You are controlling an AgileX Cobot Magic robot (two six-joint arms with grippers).
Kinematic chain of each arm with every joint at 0, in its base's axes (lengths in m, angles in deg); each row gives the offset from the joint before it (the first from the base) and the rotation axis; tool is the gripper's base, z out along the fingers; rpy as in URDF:
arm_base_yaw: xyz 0 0 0.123 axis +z
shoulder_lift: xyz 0 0 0 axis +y
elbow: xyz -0.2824 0 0.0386 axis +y
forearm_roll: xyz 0.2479 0 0.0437 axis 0.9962 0 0.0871
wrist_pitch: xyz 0 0 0 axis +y
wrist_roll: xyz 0.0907 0 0.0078 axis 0.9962 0 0.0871
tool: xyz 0 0 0 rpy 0 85 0
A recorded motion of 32 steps. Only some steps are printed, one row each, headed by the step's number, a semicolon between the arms.
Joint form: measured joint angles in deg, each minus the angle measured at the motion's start. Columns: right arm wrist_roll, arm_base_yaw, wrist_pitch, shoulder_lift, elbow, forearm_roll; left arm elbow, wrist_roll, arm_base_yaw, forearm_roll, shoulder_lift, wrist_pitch.
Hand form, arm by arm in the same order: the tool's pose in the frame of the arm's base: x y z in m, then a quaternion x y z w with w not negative. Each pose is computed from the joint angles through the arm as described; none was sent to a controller.
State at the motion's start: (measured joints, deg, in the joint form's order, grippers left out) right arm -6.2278 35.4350 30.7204 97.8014 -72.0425 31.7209; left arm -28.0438 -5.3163 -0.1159 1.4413 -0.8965 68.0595
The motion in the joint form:
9: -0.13 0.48 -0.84 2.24 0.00 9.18; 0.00 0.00 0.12 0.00 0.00 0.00
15: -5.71 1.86 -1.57 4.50 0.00 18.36; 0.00 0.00 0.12 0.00 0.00 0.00
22: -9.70 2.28 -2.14 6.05 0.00 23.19; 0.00 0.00 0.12 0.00 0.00 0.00
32: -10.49 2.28 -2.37 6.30 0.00 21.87; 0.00 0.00 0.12 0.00 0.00 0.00
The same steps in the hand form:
9: 0.2950 0.2504 0.2541 -0.10408 0.91207 0.32886 0.22169; -0.0119 0.0021 0.2642 -0.04231 0.88235 -0.00921 0.46859
15: 0.2925 0.2657 0.2438 -0.09663 0.90463 0.36250 0.20226; -0.0119 0.0021 0.2642 -0.04231 0.88235 -0.00921 0.46859
22: 0.2936 0.2722 0.2360 -0.09584 0.90087 0.37493 0.19665; -0.0119 0.0021 0.2642 -0.04231 0.88235 -0.00921 0.46859
32: 0.2944 0.2717 0.2336 -0.10951 0.90205 0.36529 0.20220; -0.0119 0.0021 0.2642 -0.04231 0.88235 -0.00921 0.46859

